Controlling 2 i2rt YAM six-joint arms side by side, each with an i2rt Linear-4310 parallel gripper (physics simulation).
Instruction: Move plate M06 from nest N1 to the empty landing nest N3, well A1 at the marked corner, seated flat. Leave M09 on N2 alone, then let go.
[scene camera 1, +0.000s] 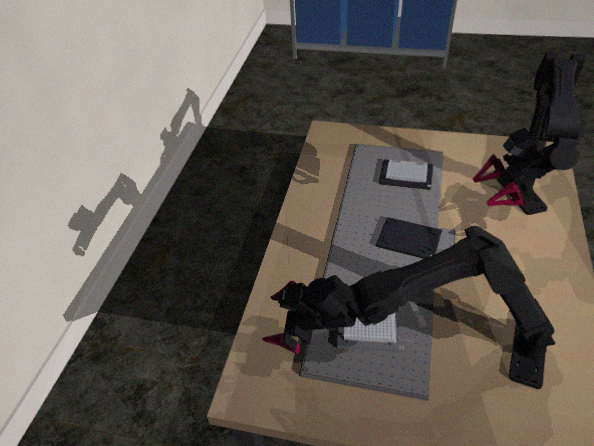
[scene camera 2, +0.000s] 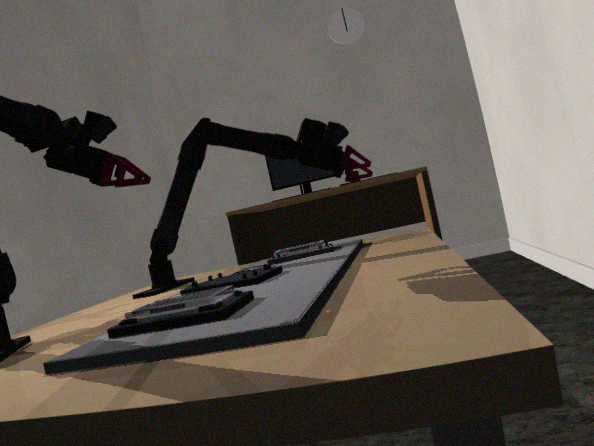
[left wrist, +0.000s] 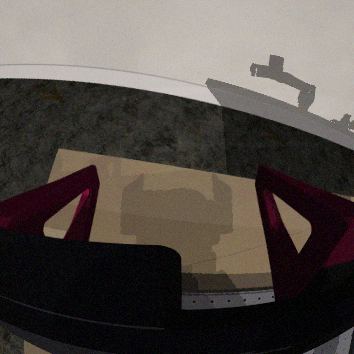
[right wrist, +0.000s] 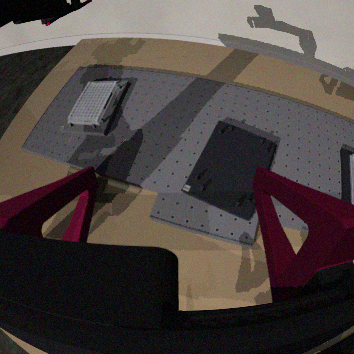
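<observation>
My left gripper (scene camera 1: 268, 319) (scene camera 2: 371, 168) (left wrist: 176, 173) is open and empty, high over the table's left edge in scene camera 1. My right gripper (scene camera 1: 482, 192) (scene camera 2: 149, 180) (right wrist: 174, 175) is open and empty, above the table right of the pegboard. One white well plate (scene camera 1: 371, 331) (right wrist: 92, 102) sits on a nest partly under my left arm. Another white plate (scene camera 1: 407, 171) (scene camera 2: 180, 302) sits on a dark nest (scene camera 1: 384, 181) at the board's far end. Which is M06 is not readable. The empty dark nest (scene camera 1: 407, 237) (right wrist: 232, 170) lies between them, a small white mark at one corner.
The grey pegboard (scene camera 1: 385, 380) (scene camera 2: 280, 320) (right wrist: 165, 107) carries the nests on the wooden table (scene camera 1: 280, 400) (scene camera 2: 400, 320). My left arm (scene camera 1: 425, 280) spans the board between the near plate and the empty nest. A blue cabinet (scene camera 1: 370, 22) stands behind the table.
</observation>
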